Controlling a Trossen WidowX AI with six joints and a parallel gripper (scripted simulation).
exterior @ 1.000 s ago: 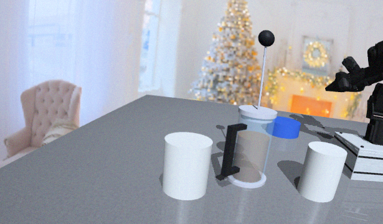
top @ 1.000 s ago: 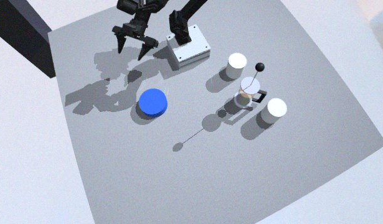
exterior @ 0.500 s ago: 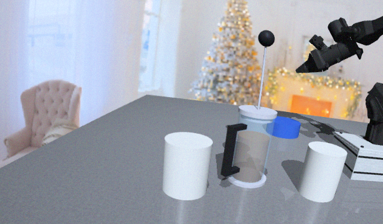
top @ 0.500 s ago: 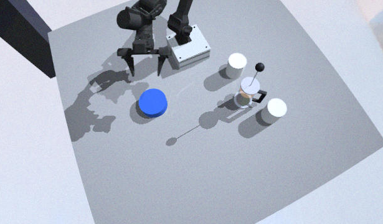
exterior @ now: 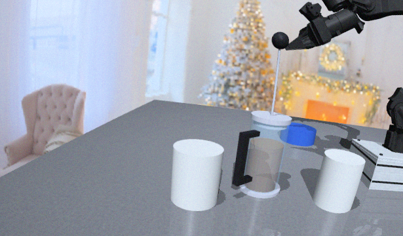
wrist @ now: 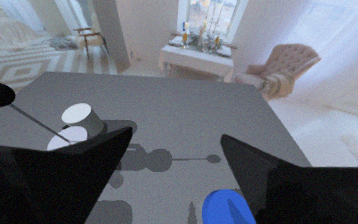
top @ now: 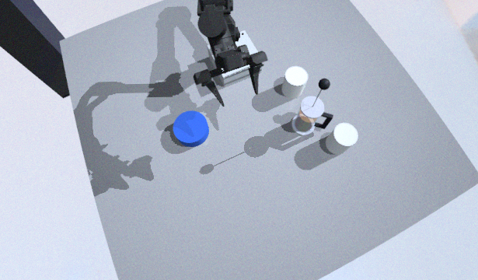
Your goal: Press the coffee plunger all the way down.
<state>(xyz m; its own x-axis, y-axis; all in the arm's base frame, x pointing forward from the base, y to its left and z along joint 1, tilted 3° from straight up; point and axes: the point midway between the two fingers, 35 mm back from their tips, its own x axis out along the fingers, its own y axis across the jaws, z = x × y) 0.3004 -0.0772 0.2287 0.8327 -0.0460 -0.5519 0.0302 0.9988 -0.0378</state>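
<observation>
The glass coffee press lies 5 cm ahead of my gripper tip, 24 cm to the left of it and 14 cm below it.
</observation>
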